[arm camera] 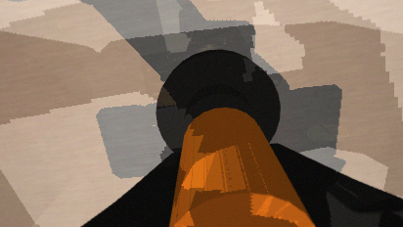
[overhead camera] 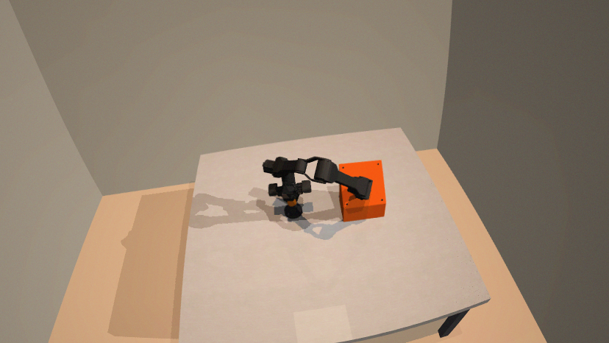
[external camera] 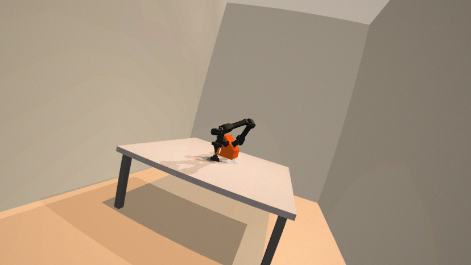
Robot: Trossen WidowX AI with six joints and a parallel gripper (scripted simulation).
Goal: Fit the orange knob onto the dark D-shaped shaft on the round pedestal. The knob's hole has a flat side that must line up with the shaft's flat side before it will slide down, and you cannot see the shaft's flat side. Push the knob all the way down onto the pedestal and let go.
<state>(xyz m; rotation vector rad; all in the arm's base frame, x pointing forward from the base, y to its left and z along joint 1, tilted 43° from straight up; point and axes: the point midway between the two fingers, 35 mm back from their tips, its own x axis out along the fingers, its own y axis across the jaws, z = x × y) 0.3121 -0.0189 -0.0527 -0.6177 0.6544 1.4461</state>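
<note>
My gripper tip is 2 cm below the orange knob. From my gripper tip the other things lie so: pedestal 4 cm below.
</note>
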